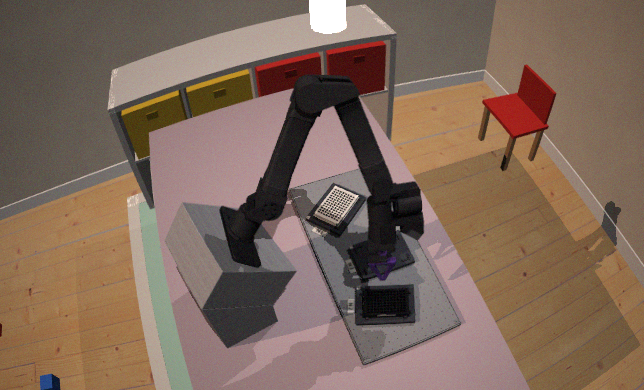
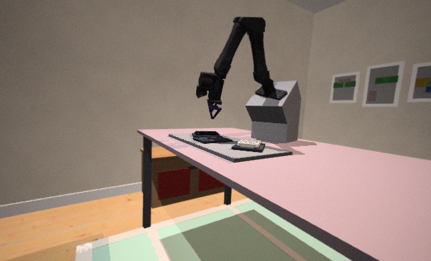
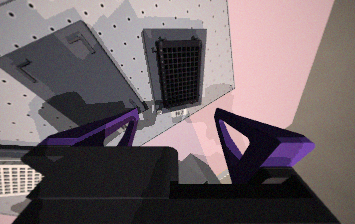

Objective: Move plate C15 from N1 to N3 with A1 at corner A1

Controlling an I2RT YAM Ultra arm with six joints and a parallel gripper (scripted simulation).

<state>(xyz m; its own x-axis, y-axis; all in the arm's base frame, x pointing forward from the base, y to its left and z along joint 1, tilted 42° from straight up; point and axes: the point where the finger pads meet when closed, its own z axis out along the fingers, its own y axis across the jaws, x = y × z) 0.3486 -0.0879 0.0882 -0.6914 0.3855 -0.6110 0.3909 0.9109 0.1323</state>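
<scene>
My gripper is now 30 cm to the right of the white 96-well plate C15, 11 cm above it and 7 cm past it. From my hand the other things lie so: deck label (23 cm to the left, 13 cm below, 13 cm behind); dark landing nest N3 (13 cm below, 11 cm to the left, 3 cm ahead); black plate C51 (11 cm below, 6 cm to the right, 1 cm ahead).
</scene>
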